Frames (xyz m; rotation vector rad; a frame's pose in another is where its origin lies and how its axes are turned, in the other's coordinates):
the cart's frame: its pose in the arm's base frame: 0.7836 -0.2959 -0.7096 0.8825 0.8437 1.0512
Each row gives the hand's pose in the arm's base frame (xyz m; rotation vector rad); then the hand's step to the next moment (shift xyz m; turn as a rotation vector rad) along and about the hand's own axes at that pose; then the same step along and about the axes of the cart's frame.
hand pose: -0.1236 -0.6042 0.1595 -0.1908 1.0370 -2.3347
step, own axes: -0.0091 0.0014 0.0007 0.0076 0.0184 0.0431
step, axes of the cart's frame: 0.0059 -0.0017 0.0069 -0.0373 -0.0019 0.0294
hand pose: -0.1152 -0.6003 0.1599 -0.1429 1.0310 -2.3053
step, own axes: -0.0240 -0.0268 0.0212 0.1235 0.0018 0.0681
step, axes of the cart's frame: 0.0112 0.0320 0.0244 -0.1342 0.0249 -0.0356
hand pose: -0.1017 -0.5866 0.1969 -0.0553 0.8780 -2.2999
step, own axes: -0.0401 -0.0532 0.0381 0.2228 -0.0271 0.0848
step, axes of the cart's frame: 0.0223 0.0664 0.0314 -0.2110 0.0542 -0.1006
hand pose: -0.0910 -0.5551 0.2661 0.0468 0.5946 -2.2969
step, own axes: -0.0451 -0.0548 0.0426 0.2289 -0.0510 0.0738
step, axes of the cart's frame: 0.0326 0.0733 0.0203 -0.2023 0.0645 -0.1239
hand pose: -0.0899 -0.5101 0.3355 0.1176 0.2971 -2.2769
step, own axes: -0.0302 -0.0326 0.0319 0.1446 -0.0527 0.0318
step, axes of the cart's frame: 0.0256 0.0479 0.0066 -0.1144 0.0406 -0.0998
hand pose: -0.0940 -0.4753 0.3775 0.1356 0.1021 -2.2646
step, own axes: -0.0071 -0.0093 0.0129 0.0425 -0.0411 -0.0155
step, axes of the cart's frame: 0.0063 0.0162 0.0007 -0.0165 0.0015 -0.0588
